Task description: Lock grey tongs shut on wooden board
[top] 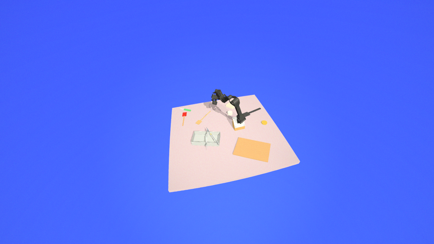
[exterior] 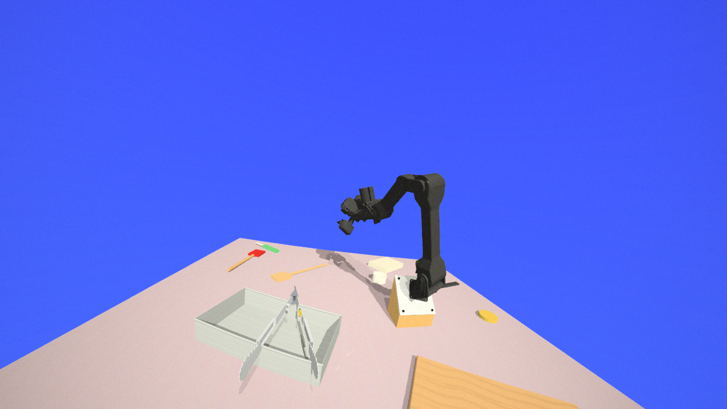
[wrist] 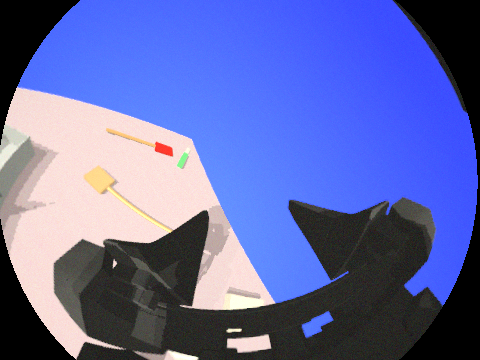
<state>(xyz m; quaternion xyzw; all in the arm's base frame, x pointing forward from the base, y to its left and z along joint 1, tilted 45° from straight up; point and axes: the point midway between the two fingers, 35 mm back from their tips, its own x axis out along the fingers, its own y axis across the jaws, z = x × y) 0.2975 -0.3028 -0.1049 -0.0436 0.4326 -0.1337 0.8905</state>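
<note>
Right now the tin is 470 mm to the left of my gripper tip, 240 mm below it and 110 mm ahead of it. Also, from my gripper tip: cream block 290 mm behind, 260 mm below, 150 mm to the right; white cylinder 260 mm below, 220 mm behind, 50 mm to the left; red spatula 400 mm ahead, 270 mm below, 20 mm to the left.
</note>
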